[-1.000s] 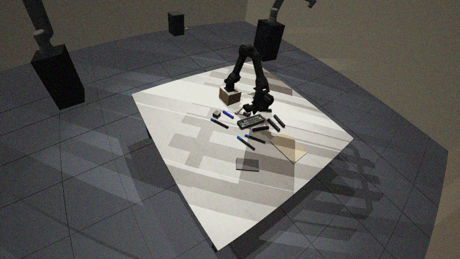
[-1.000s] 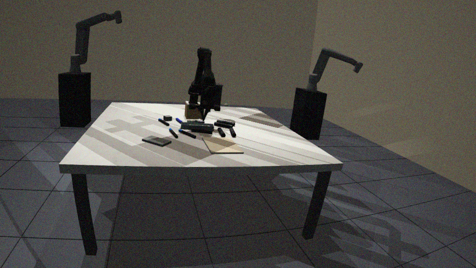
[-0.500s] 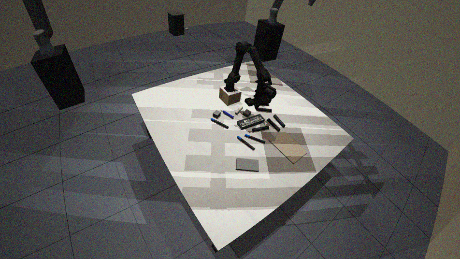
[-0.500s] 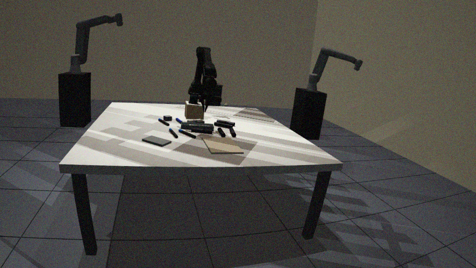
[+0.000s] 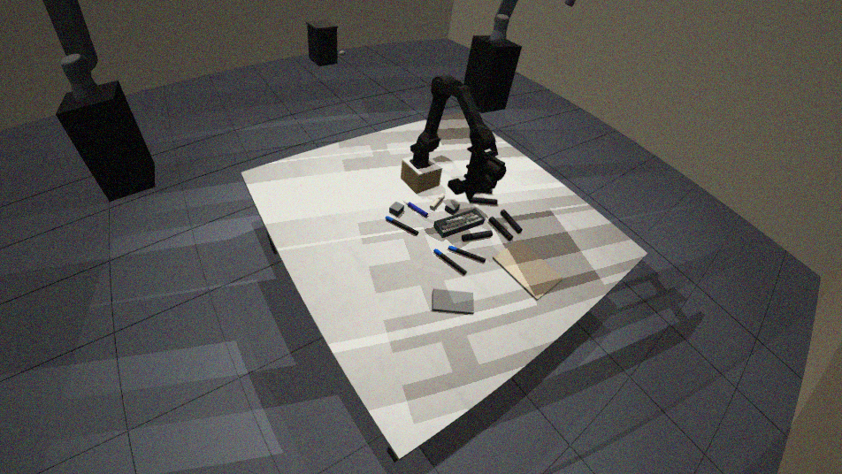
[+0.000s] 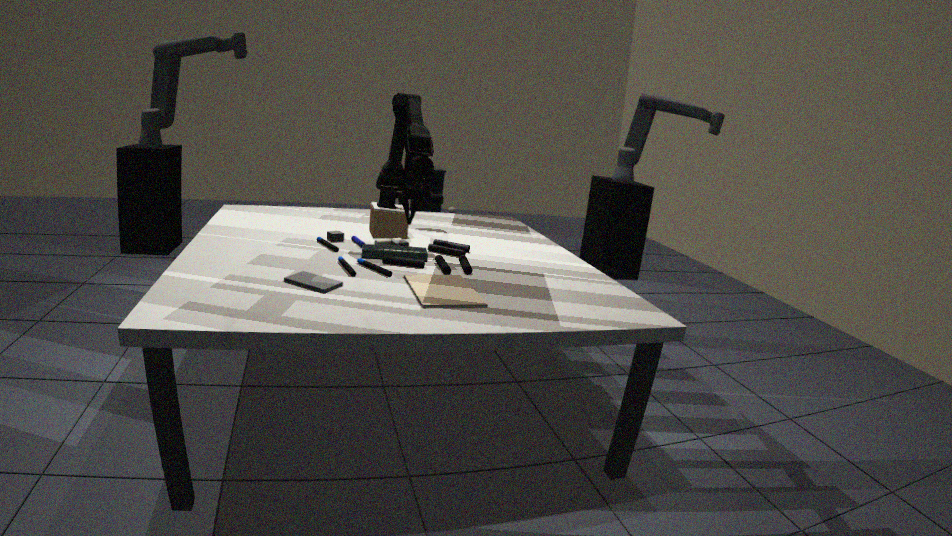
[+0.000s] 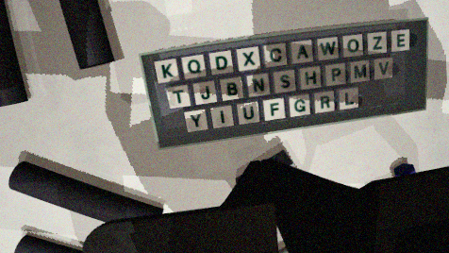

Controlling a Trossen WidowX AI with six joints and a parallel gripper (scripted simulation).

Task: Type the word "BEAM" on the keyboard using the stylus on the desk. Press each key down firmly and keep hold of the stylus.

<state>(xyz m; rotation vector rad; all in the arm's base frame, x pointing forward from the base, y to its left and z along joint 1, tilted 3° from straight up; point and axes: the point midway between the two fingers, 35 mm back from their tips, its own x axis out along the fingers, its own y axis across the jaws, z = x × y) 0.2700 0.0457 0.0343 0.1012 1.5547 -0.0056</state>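
The stylus is 15 cm to the right of my gripper tip, 15 cm behind it and 9 cm below it. The rest, counted from my gripper tip: stylus tip (18 cm behind, 17 cm to the right, 9 cm below); then tan pad (32 cm ahead, 9 cm below, 6 cm to the left); then grey cube (22 cm to the right, 15 cm behind, 8 cm below).
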